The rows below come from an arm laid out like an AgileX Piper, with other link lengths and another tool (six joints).
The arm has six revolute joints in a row. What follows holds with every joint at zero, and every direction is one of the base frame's.
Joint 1 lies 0.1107 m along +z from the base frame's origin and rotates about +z.
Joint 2 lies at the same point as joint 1 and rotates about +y.
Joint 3 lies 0.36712 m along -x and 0.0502 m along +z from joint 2 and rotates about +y.
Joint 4 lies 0.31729 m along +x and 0.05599 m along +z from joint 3 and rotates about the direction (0.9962, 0, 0.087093).
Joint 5 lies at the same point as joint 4 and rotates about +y.
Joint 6 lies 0.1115 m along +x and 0.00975 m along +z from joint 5 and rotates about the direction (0.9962, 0, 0.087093).
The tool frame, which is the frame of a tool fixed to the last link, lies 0.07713 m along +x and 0.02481 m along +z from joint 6; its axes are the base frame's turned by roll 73.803, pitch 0.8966 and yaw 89.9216 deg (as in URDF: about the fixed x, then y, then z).
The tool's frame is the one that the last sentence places.
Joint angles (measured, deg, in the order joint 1, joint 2, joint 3, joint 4, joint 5, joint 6), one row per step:
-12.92 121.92 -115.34 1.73 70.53 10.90
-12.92 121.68 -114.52 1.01 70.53 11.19
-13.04 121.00 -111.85 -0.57 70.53 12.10
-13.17 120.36 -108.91 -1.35 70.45 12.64
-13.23 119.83 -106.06 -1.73 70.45 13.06
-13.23 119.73 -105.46 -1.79 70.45 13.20
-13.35 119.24 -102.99 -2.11 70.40 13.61
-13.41 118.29 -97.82 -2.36 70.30 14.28
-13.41 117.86 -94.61 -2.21 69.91 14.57
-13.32 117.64 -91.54 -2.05 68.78 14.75
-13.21 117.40 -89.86 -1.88 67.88 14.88
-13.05 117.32 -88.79 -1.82 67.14 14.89
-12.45 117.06 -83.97 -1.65 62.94 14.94
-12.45 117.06 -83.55 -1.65 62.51 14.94
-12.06 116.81 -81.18 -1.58 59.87 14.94
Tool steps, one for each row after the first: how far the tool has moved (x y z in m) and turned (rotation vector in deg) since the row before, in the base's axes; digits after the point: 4 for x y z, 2 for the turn. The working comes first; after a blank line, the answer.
Tool pose at each row, in the base's axes (x y z in m, rotation vector in deg; the steps are taken from these numbers as rounded here):
0.6182 -0.1399 0.2387 131.11 85.59 27.54
0.6149 -0.1415 0.2357 131.30 85.57 26.28
0.6044 -0.1456 0.2249 132.47 85.43 22.89
0.5934 -0.1471 0.2122 133.96 85.77 20.08
0.5825 -0.1465 0.1990 135.61 86.35 17.57
0.5802 -0.1462 0.1961 136.00 86.43 17.05
0.5701 -0.1462 0.1854 137.42 86.74 14.89
0.5484 -0.1427 0.1629 140.39 87.80 10.65
0.5355 -0.1392 0.1480 142.20 88.52 8.43
0.5252 -0.1354 0.1327 143.44 89.19 6.87
0.5203 -0.1326 0.1257 143.91 89.40 6.49
0.5178 -0.1303 0.1206 143.99 89.72 6.33
0.5079 -0.1217 0.0974 143.89 90.68 6.25
0.5070 -0.1214 0.0953 143.88 90.69 6.27
0.5034 -0.1167 0.0855 143.31 91.02 6.97

-0.0033 -0.0016 -0.0030 -0.49 0.71 -0.26
-0.0105 -0.0041 -0.0108 -0.84 2.24 -0.90
-0.0110 -0.0015 -0.0127 -0.13 2.30 -0.58
-0.0109 0.0006 -0.0132 0.25 2.32 -0.42
-0.0023 0.0003 -0.0029 0.08 0.49 -0.12
-0.0101 0.0000 -0.0107 0.20 1.93 -0.47
-0.0217 0.0035 -0.0225 0.78 4.02 -0.67
-0.0129 0.0035 -0.0149 0.71 2.27 -0.31
-0.0103 0.0038 -0.0153 0.56 1.63 -0.11
-0.0049 0.0028 -0.0070 0.28 0.49 -0.05
-0.0025 0.0023 -0.0051 0.12 0.23 0.15
-0.0099 0.0086 -0.0232 0.28 0.31 0.59
-0.0009 0.0003 -0.0021 0.00 -0.01 0.01
-0.0036 0.0047 -0.0098 -0.01 -0.53 0.42

